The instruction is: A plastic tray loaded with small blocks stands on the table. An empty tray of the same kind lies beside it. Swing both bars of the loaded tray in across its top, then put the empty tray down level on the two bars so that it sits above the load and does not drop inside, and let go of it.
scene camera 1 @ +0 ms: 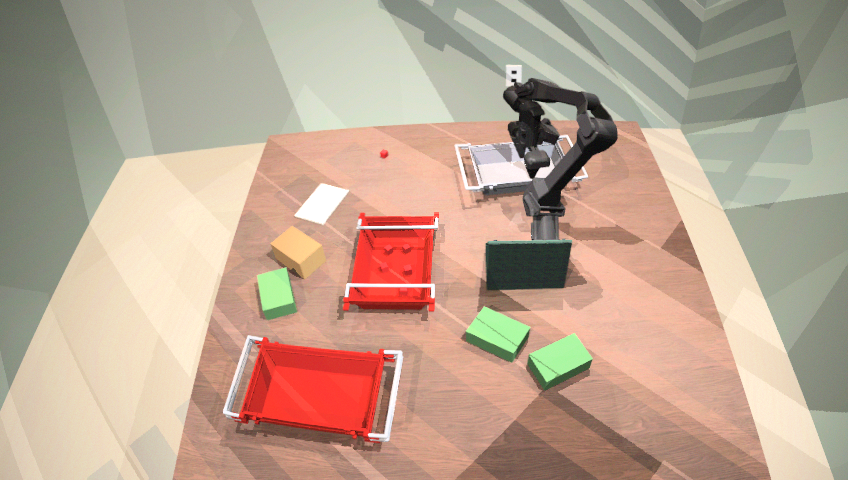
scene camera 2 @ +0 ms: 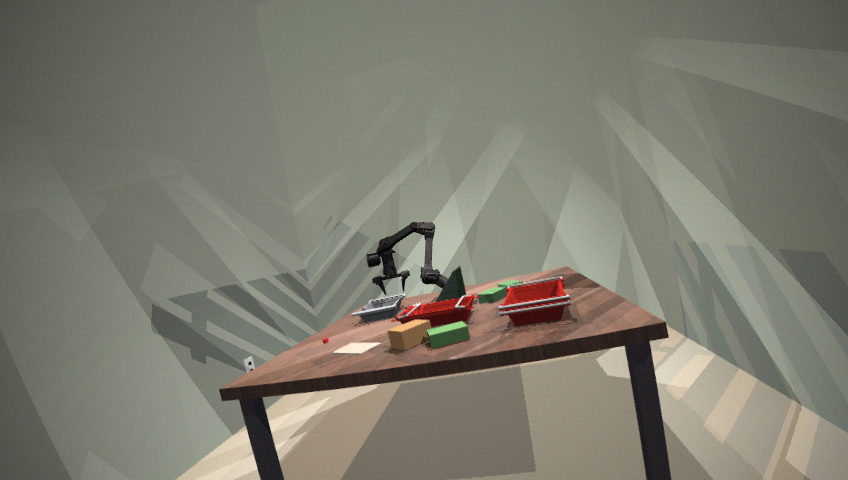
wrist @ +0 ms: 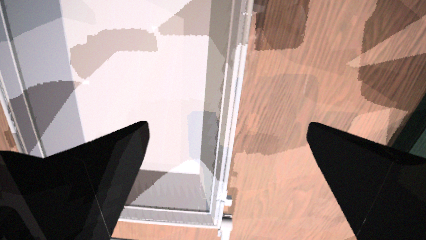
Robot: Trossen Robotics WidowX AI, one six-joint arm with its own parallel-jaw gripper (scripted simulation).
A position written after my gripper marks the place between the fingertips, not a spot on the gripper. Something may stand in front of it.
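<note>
Scene camera 1 shows a grey tray [scene camera 1: 499, 170], a tan box [scene camera 1: 300, 253] and a white sheet [scene camera 1: 318, 208], as well as a green block [scene camera 1: 277, 297], a green block [scene camera 1: 557, 362] and a green block [scene camera 1: 493, 332]. My gripper [scene camera 1: 526, 168] is there too, open and holding nothing. Scene camera 2 shows the grey tray [scene camera 2: 383, 308] and the tan box [scene camera 2: 405, 336]. The wrist view contains my gripper [wrist: 229, 129] and the grey tray [wrist: 77, 77]; the tan box is out of frame in the wrist view, and the white sheet is out of frame in the wrist view.
</note>
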